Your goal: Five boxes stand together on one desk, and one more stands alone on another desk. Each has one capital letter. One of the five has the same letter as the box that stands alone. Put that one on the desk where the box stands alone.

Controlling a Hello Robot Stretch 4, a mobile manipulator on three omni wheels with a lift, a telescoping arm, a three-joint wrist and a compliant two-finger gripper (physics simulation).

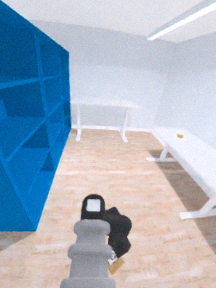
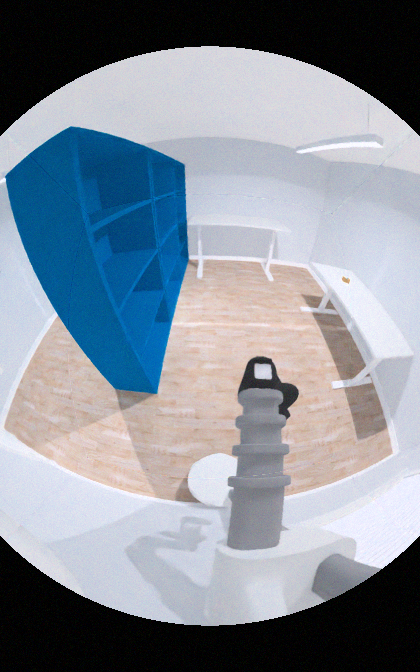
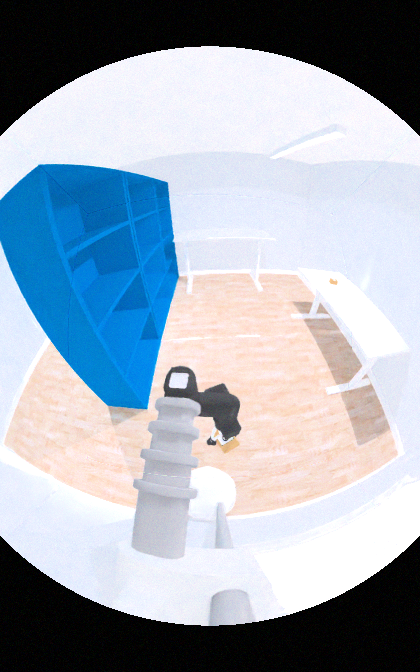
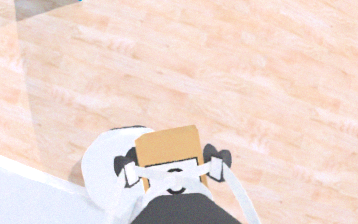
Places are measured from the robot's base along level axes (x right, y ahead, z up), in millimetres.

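Pixels of known places: gripper, between the fingertips: point(image 4: 171, 158).
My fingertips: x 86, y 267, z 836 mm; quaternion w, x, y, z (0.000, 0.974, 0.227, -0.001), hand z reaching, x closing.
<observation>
Behind a point stands the place of what it marks.
My gripper point(image 4: 171, 158) @[x 86, y 267, z 836 mm] is shut on a tan box point(image 4: 169, 142) @[x 73, y 290, z 886 mm] point(image 1: 116, 265) @[x 107, y 227, z 884 mm] point(image 3: 230, 445), one finger at each side, held up above the floor. A white label with a black outline is on the box; its round black letter is partly hidden by the finger straps, so I cannot tell which it is. A small orange-tan box point(image 1: 180, 135) @[x 1399, y 1878, z 738 mm] point(image 2: 346, 280) point(image 3: 333, 281) stands alone on the far part of the white desk point(image 1: 192, 150) @[x 1385, y 1482, z 693 mm] point(image 2: 370, 315) point(image 3: 360, 310) at the right; its letter is too small to read. The group of boxes does not show.
A tall blue shelf unit point(image 1: 15, 210) @[x -706, y 681, z 402 mm] point(image 2: 50, 240) point(image 3: 30, 260) stands at the left. Another white desk point(image 1: 105, 103) @[x 86, y 2824, z 923 mm] point(image 2: 235, 223) stands at the back wall. Wooden floor lies between the shelf unit and the right desk. My white round base point(image 3: 215, 492) point(image 4: 102, 165) @[x -111, y -3, z 187 mm] shows low down.
</observation>
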